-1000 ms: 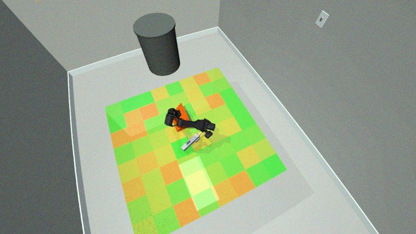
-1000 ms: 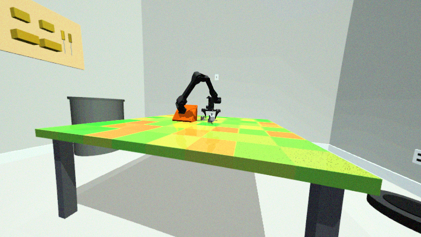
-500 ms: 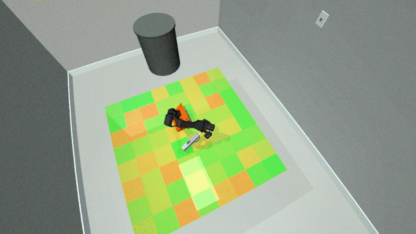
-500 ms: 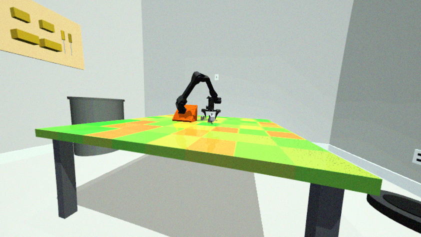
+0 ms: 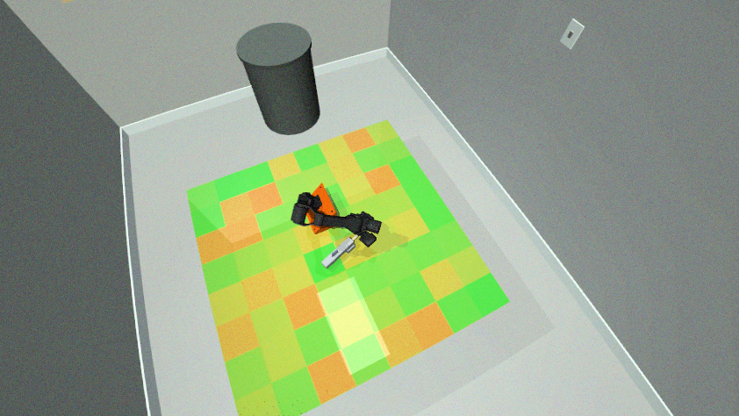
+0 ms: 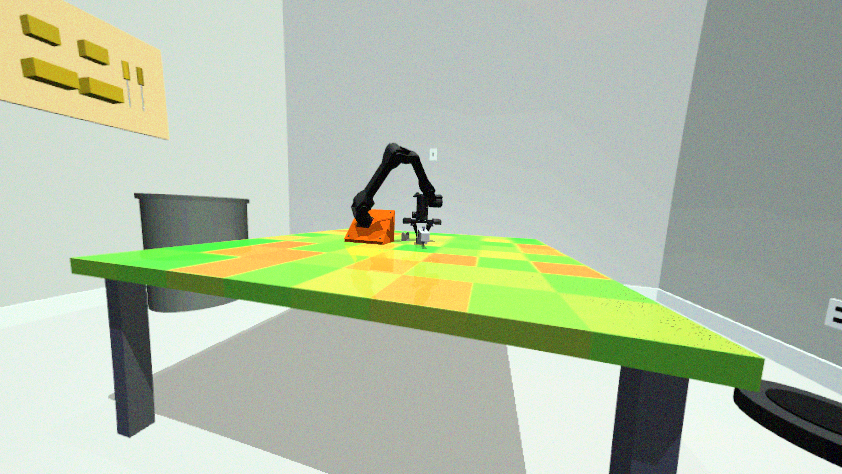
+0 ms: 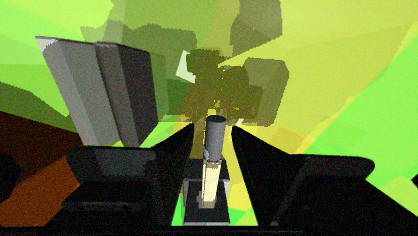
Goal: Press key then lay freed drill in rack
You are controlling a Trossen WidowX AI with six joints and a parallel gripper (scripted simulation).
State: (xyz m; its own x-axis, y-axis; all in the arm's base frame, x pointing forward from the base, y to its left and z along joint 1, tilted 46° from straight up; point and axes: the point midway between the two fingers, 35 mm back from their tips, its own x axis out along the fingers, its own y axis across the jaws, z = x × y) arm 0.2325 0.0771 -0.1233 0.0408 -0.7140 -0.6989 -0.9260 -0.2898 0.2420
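The drill is 10 mm ahead of my gripper tip, 40 mm to the right of it and 30 mm above it. Also, from my gripper tip: light grey elongated block (50 mm ahead, 130 mm to the right, 30 mm above).
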